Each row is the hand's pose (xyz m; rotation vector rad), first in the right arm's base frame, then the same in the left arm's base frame.
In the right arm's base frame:
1: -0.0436 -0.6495 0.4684 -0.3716 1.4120 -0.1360
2: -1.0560 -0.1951 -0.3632 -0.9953 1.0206 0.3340
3: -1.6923 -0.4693 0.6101 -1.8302 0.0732 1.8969
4: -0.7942 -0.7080 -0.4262 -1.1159 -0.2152 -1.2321
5: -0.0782 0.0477 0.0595 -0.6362 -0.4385 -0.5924
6: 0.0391 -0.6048 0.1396 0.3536 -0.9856 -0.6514
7: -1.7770 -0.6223 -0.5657 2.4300 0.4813 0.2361
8: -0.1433 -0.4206 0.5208 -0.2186 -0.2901 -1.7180
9: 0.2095 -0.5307 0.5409 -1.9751 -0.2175 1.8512
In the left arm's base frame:
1: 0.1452 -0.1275 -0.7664 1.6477 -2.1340 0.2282
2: -0.5013 0.0731 0.4439 1.4387 -2.0169 -0.8340
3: 0.2907 0.9669 0.4794 -0.2304 -1.0643 -2.1478
4: -0.1235 -0.3555 0.3485 -2.5577 0.2671 0.7935
5: -0.6496 -0.0631 -0.6300 -1.8168 0.9009 0.8861
6: -0.0620 -0.3787 -0.6619 -0.9819 0.5866 0.2375
7: -0.1247 0.1325 1.2172 0.7123 1.3038 -1.6681
8: -0.0143 0.0711 -0.7511 -2.1669 0.0781 -0.2136
9: 0.0407 -0.1619 -1.0334 -0.2301 -0.8351 -2.3534

